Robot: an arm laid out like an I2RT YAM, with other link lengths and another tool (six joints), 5 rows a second.
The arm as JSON. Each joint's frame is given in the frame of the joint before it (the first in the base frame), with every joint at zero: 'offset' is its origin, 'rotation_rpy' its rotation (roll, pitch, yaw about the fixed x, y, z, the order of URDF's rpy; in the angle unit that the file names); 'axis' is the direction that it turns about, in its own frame. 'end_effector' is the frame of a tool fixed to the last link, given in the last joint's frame.
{
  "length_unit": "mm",
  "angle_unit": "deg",
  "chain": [
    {
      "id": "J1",
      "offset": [
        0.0,
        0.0,
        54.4
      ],
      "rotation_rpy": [
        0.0,
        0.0,
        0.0
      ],
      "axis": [
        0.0,
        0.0,
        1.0
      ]
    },
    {
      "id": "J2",
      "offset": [
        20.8,
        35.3,
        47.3
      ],
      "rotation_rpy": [
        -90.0,
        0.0,
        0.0
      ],
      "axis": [
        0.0,
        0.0,
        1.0
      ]
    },
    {
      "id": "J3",
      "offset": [
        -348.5,
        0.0,
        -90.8
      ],
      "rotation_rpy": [
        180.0,
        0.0,
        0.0
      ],
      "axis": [
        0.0,
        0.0,
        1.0
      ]
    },
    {
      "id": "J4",
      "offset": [
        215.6,
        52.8,
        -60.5
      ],
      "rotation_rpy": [
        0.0,
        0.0,
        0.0
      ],
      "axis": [
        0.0,
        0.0,
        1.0
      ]
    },
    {
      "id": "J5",
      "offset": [
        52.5,
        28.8,
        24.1
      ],
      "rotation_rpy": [
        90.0,
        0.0,
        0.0
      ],
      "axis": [
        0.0,
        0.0,
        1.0
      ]
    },
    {
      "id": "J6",
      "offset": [
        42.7,
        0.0,
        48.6
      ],
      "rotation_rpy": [
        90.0,
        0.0,
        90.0
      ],
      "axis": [
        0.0,
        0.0,
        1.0
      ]
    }
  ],
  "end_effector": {
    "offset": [
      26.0,
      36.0,
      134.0
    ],
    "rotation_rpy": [
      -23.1,
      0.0,
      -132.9
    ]
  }
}
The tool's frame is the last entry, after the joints.
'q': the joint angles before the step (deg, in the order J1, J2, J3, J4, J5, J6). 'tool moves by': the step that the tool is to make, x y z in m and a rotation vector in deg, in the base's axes. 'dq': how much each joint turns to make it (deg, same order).
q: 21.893, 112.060, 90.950, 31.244, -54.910, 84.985
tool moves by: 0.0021, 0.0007, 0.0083, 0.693, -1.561, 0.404
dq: -0.093, 0.372, 1.619, 0.684, -0.476, 0.274
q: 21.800, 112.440, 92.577, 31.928, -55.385, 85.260
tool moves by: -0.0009, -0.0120, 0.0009, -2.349, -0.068, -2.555
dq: -0.901, -2.095, -0.082, -6.295, 1.249, -4.272
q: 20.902, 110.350, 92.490, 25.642, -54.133, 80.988
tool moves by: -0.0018, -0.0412, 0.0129, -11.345, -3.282, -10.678
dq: -1.896, -6.212, 6.145, -27.225, 8.814, -18.331
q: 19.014, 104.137, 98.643, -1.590, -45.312, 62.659
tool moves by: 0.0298, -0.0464, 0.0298, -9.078, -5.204, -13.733
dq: -2.162, -0.191, 13.424, -18.089, 13.125, -10.525
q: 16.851, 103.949, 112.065, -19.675, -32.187, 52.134
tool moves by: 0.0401, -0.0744, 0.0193, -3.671, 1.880, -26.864
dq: -1.516, 1.173, 10.924, -11.695, 25.399, 2.702
